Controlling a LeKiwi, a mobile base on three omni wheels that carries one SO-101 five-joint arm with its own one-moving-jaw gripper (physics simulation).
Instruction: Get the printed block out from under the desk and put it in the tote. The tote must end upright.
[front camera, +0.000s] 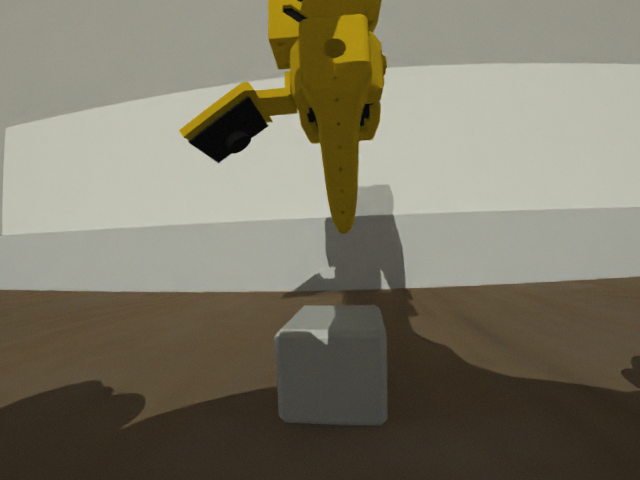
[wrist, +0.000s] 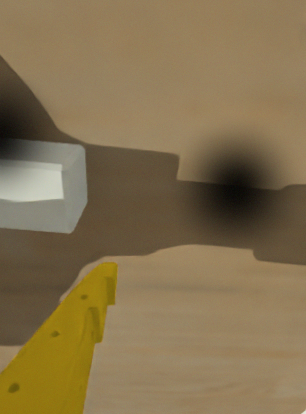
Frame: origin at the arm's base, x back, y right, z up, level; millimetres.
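Seen in the pictures: hand, its tool point: (front camera: 343, 223) (wrist: 116, 278).
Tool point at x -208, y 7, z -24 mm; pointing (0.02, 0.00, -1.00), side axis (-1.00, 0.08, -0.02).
A point is followed by its place in that frame.
A pale grey block (front camera: 332, 379) {x -143, y -1, z -73 mm} (wrist: 75, 187) {x -185, y -1, z -68 mm} sits on the wooden floor, low in the middle of the front view and at the left edge of the wrist view, where part of it is cut off. My gripper (front camera: 343, 227) points down and hangs above the floor, higher than the block's top in the front view. In the wrist view one notched yellow jaw shows at the lower left, its tip a little below and right of the block, apart from it. The gripper is open and holds nothing. The tote and the desk cannot be made out.
A pale wall (front camera: 129, 258) {x -462, y -274, z -43 mm} stands behind the block across the front view. The brown wooden floor (front camera: 129, 335) {x -245, y -133, z -89 mm} (wrist: 200, 75) {x -240, y -42, z -89 mm} carries shadows of the arm and other shapes. Two dark blurred spots lie over the wrist view. A dark shadow edge shows at the far right of the front view.
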